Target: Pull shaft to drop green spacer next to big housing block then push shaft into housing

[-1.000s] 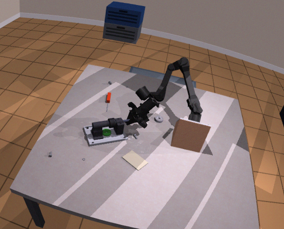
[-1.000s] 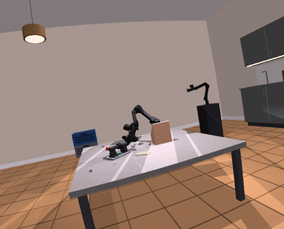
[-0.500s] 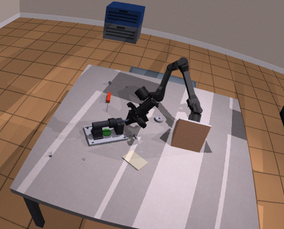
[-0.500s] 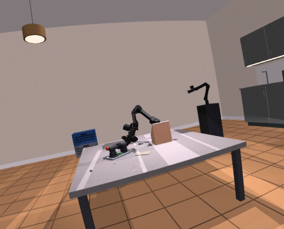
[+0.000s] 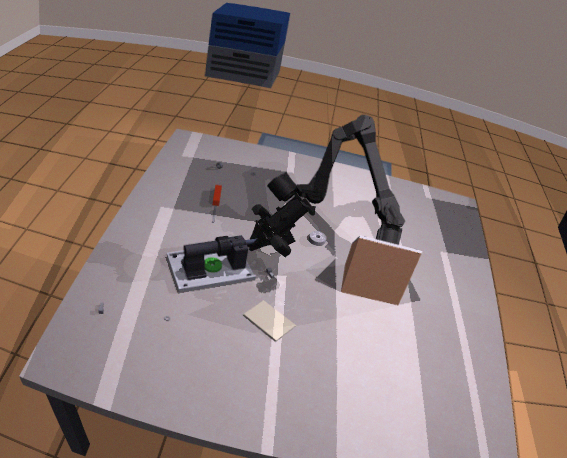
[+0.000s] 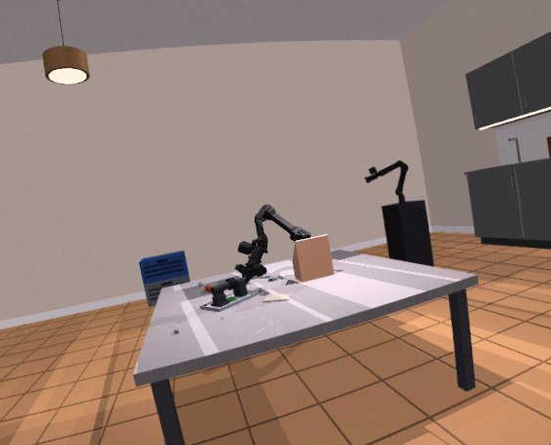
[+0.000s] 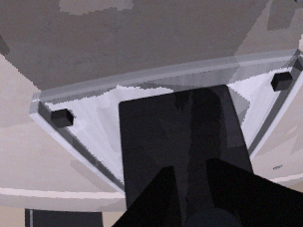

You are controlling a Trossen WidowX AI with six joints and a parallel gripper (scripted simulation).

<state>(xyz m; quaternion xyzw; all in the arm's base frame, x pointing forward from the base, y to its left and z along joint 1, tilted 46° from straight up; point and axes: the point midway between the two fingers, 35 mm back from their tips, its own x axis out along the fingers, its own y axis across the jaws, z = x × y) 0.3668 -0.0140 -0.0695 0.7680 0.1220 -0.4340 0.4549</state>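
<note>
Now: the thin shaft 50 mm ahead of my gripper tip, 40 mm to the left of it and 30 mm above it. Round my gripper tip: green spacer: 90 mm ahead, 60 mm to the left, 40 mm below; then beige card: 200 mm to the left, 120 mm behind, 50 mm below; then toothed disc: 180 mm to the right, 180 mm behind, 50 mm below.
</note>
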